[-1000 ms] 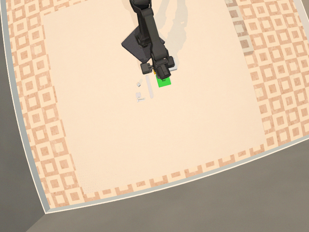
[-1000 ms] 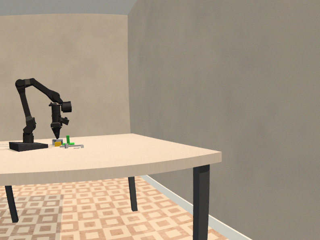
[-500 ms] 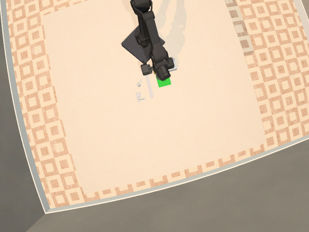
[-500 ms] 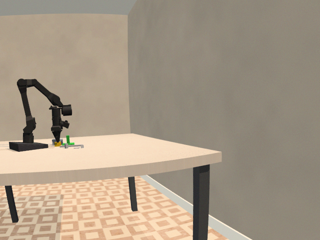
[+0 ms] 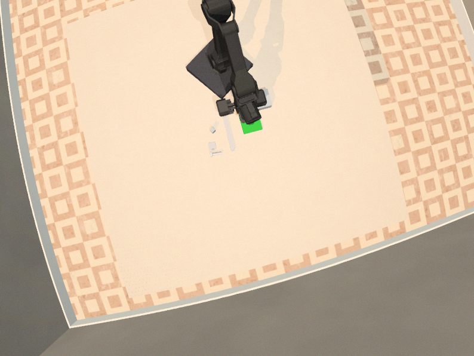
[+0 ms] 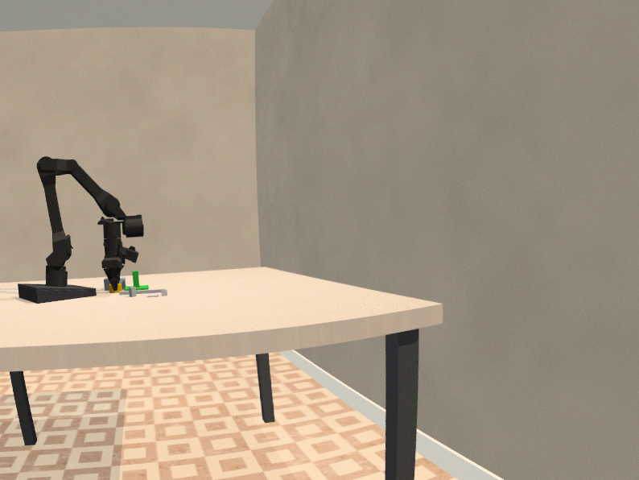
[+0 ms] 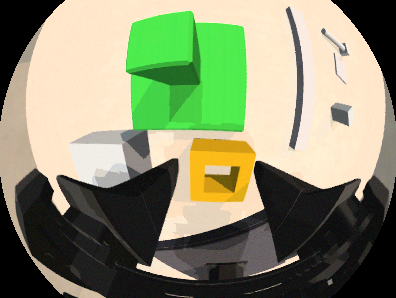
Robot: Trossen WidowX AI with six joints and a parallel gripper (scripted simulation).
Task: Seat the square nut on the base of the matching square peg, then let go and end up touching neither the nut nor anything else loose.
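My hand is 90 mm to the right of the grey block and 20 mm above it. From my hand the other things lie so: long strip (80 mm to the right, 80 mm ahead, 40 mm below).
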